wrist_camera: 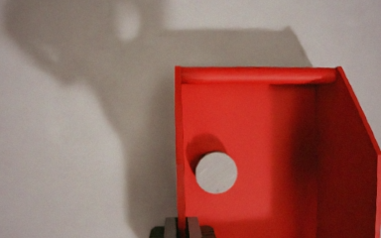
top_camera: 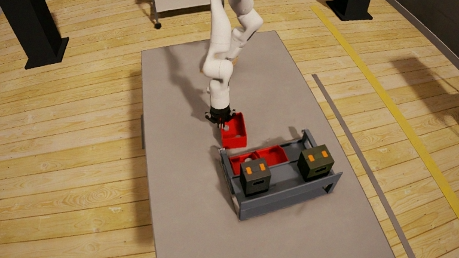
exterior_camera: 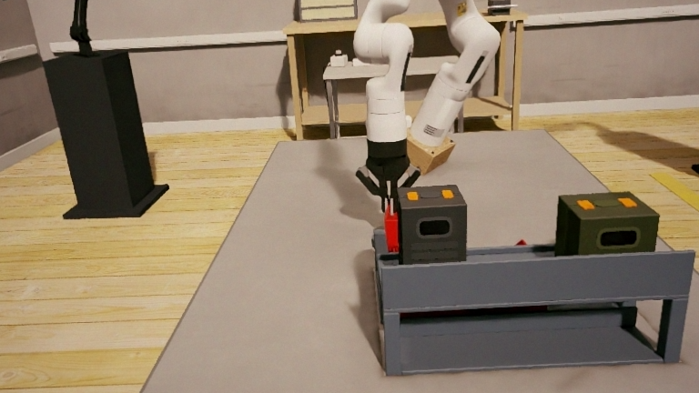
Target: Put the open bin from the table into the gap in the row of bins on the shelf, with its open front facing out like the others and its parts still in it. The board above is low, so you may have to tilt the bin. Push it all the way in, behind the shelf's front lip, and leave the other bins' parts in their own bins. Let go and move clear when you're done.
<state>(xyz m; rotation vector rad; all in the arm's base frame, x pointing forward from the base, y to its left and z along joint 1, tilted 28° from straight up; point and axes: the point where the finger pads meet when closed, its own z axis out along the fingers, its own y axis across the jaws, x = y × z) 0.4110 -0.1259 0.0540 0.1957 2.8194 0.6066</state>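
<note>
Right now the grey round part is 2 cm behind my hand, 2 cm to the left of it and 6 cm below it. From my hand the other things lie so: dark grey box (32 cm ahead, 6 cm to the left, 9 cm above); then green box (31 cm ahead, 29 cm to the left, 8 cm above); then grey shelf (25 cm ahead, 17 cm to the left).
</note>
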